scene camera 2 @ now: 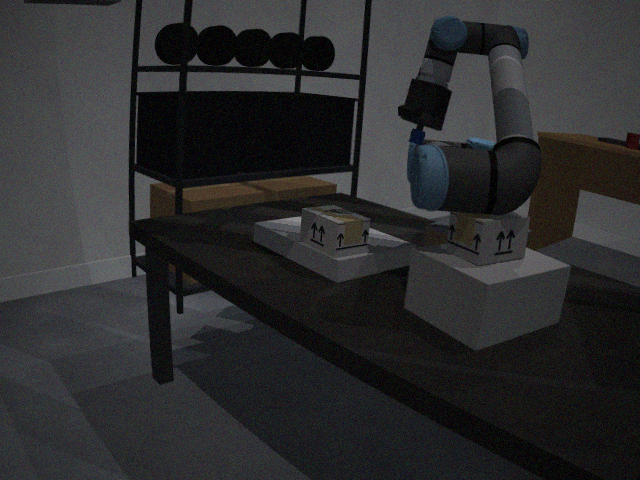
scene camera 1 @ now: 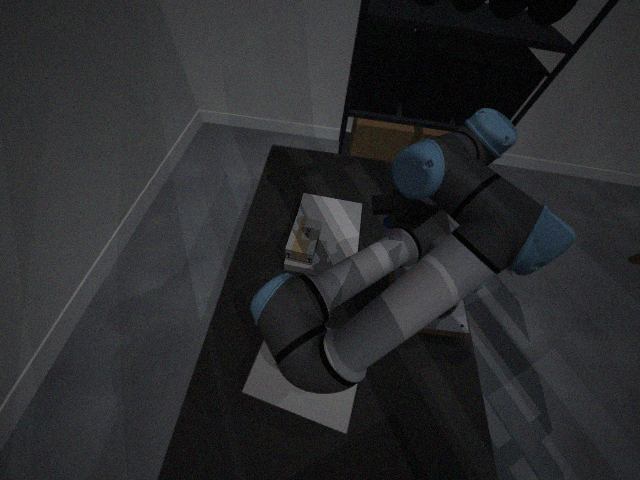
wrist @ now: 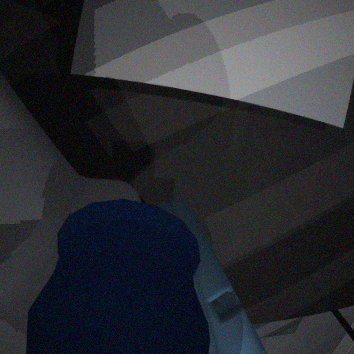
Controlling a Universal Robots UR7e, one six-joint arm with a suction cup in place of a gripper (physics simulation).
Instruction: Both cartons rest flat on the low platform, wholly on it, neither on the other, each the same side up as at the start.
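Frame: origin at the arm's base, x ahead, y left, z up, level; metres.
Seen in the pictures: end effector, tool point: (scene camera 2: 415, 143) (wrist: 126, 258).
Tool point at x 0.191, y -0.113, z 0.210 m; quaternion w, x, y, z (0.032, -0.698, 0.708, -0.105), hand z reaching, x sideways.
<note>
Offsets run from my tool point to a thing's middle. Level surfaces: height alone.
One white carton with tan tape @[dz -0.191, dx +0.222, dy -0.045 m] (scene camera 1: 303, 240) (scene camera 2: 323, 230) lies flat on the low platform @[dz -0.253, dx +0.142, dy -0.115 m] (scene camera 1: 345, 210) (scene camera 2: 297, 257) (wrist: 300, 70), near one side, its printed arrows pointing up. The other carton @[dz -0.116, dx +0.194, dy +0.308 m] (scene camera 2: 500, 241) stands flat on the taller white block @[dz -0.217, dx +0.191, dy +0.327 m] (scene camera 1: 302, 400) (scene camera 2: 447, 297), arrows also up. The arm hides this carton in scene camera 1 and covers its top in scene camera 2. My gripper, a blue suction cup (scene camera 1: 386, 222) (scene camera 2: 416, 136) (wrist: 125, 270), is open, with nothing attached. It hangs well above the table, apart from both cartons.
My forearm and elbow (scene camera 1: 310, 330) (scene camera 2: 465, 175) hang low over the taller block. The dark table @[dz -0.277 m] (scene camera 1: 413, 428) (scene camera 2: 330, 315) carries both supports. The robot's base plate (scene camera 1: 452, 325) is partly hidden by the arm. A black shelf rack (scene camera 1: 356, 67) (scene camera 2: 181, 129) stands behind the table.
</note>
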